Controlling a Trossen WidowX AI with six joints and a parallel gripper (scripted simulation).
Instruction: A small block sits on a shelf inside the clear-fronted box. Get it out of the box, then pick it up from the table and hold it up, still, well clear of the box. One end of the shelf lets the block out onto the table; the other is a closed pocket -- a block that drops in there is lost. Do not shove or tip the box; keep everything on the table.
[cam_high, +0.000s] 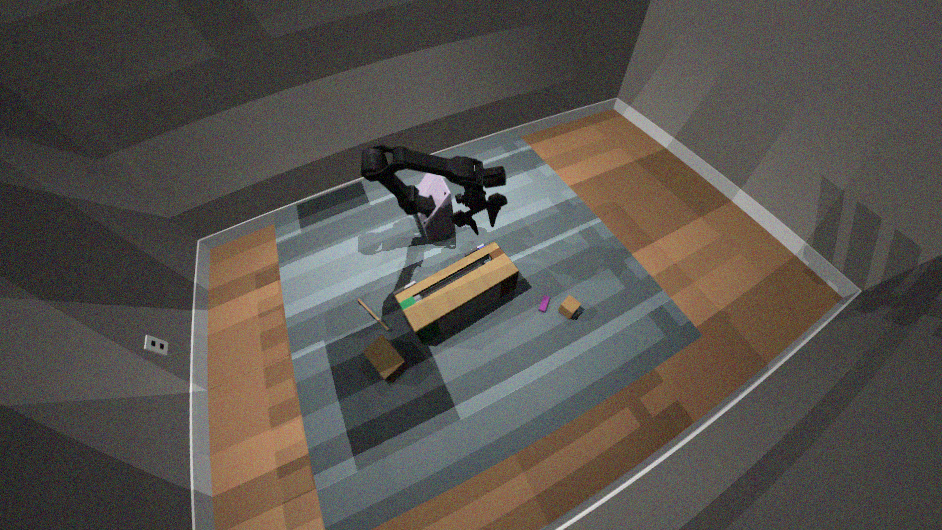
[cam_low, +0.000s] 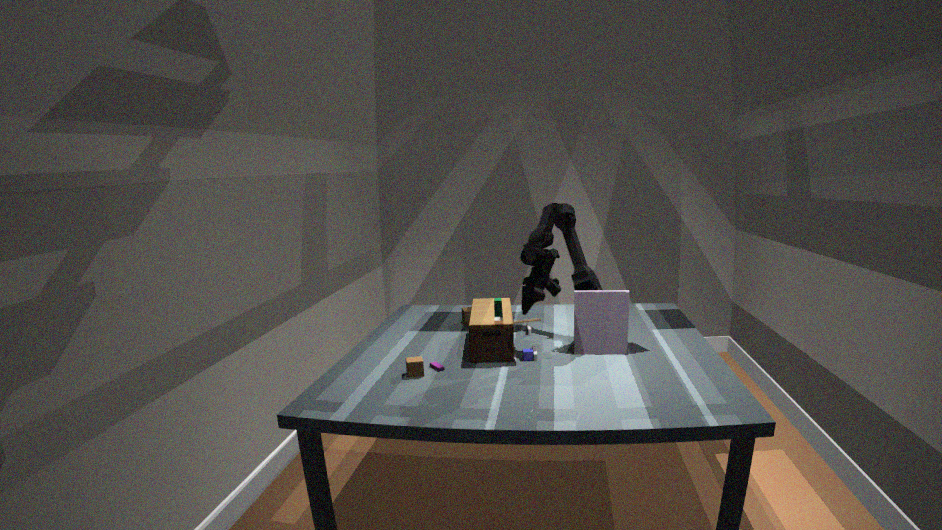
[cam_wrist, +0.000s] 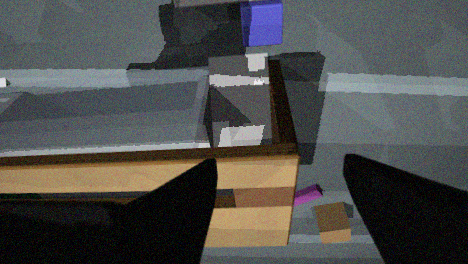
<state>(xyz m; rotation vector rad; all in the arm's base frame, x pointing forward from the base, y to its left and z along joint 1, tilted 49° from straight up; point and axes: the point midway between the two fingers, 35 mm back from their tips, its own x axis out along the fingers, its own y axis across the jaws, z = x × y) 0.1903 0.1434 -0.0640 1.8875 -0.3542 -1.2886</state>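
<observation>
My gripper tip is now 10 mm past the blue block and 150 mm above it. The rest, counted from my gripper tip: box: 100 mm ahead, 160 mm to the right, 100 mm below; magenta piece: 260 mm ahead, 120 mm to the left, 160 mm below; small tan cube: 310 mm ahead, 190 mm to the left, 140 mm below.
</observation>
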